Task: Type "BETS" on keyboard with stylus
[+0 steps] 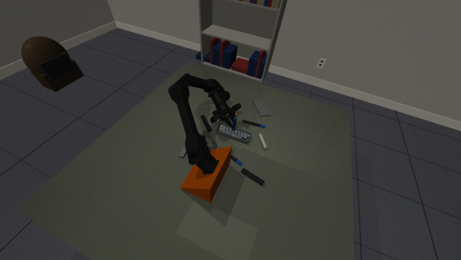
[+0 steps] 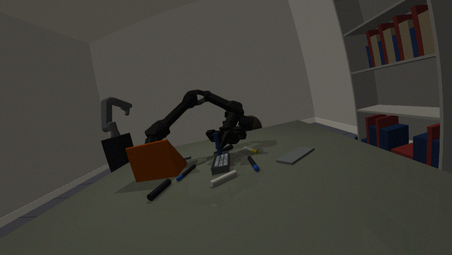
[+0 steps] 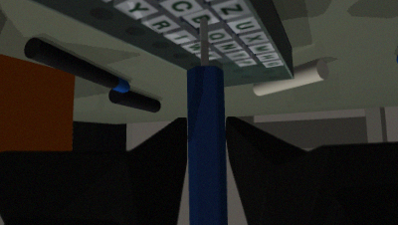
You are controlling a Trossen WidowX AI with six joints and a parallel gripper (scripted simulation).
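Now: gripper tip 10 mm above the blue stylus. From my gripper tip the other things lie so: white cylinder: 170 mm to the right, 60 mm below, 20 mm ahead; then yellow-tipped marker: 140 mm ahead, 80 mm to the left, 60 mm below; then grey slab: 290 mm ahead, 100 mm to the right, 60 mm below.
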